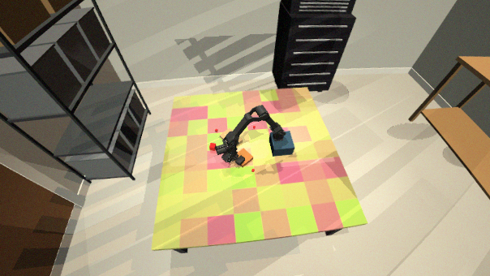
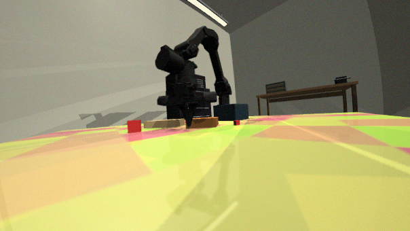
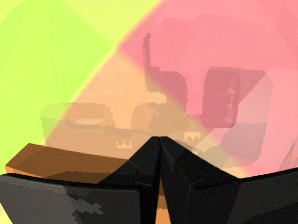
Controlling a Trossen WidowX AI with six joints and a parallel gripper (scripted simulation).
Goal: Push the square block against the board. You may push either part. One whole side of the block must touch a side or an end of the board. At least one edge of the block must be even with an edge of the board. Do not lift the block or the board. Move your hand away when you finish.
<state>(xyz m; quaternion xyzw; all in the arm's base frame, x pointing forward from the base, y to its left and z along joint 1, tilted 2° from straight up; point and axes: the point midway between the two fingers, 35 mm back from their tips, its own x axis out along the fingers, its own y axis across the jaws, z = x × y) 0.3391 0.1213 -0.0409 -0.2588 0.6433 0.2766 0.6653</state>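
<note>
The orange square block lies 80 mm behind my gripper tip, 20 mm to the right of it and 10 mm above it. The rest, counted from my gripper tip: tan board 200 mm to the right, 10 mm above; then red cube 140 mm ahead, 130 mm to the right, 10 mm above.
</note>
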